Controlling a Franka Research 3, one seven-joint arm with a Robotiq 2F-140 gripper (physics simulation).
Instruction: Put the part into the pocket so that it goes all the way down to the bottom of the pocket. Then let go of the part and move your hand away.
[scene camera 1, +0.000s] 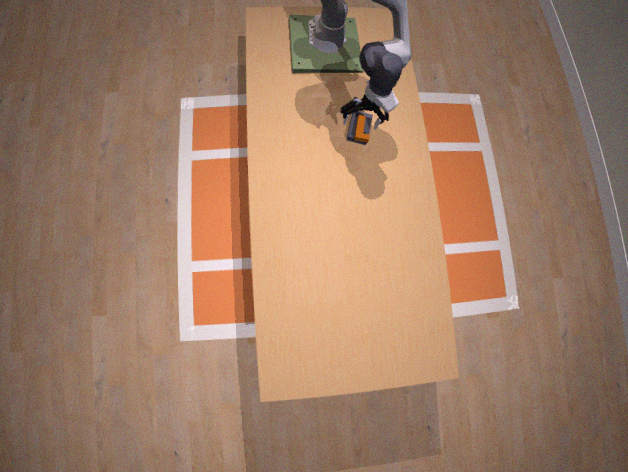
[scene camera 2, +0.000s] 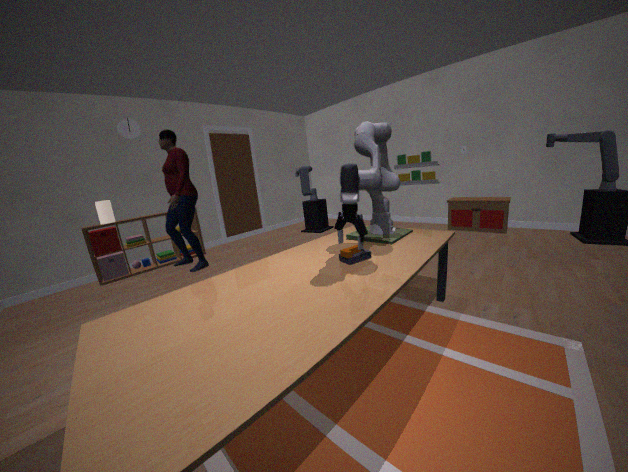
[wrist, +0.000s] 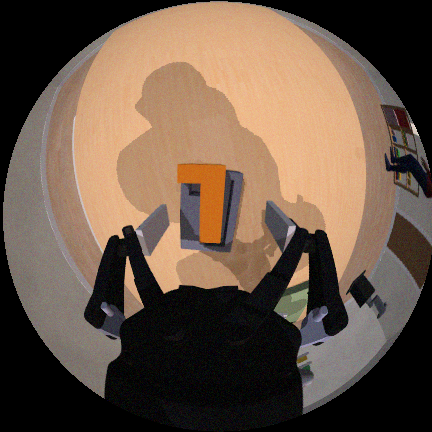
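Note:
The part (scene camera 1: 362, 130) (scene camera 2: 349, 250) (wrist: 212, 205) is an orange L-shaped piece. It lies on a grey-blue block (scene camera 1: 351, 127) (scene camera 2: 358, 257) (wrist: 237, 200) that has the pocket. The part stands above the block's top and is shifted to one side. In the wrist view a dark slot of the pocket shows along its right side, and its short arm reaches over the block's top left edge. The pocket's bottom is mostly hidden. My gripper (scene camera 1: 361, 121) (scene camera 2: 350, 240) (wrist: 215, 212) is open and empty, above the block, with one finger to each side, apart from the part.
The block stands on a long wooden table (scene camera 1: 350, 279) (scene camera 2: 218, 334). The arm's green base plate (scene camera 1: 301, 63) (scene camera 2: 405, 233) is behind, at the table's far end. A person (scene camera 2: 177, 177) and a shelf unit (scene camera 2: 91, 249) are beyond the table at the left.

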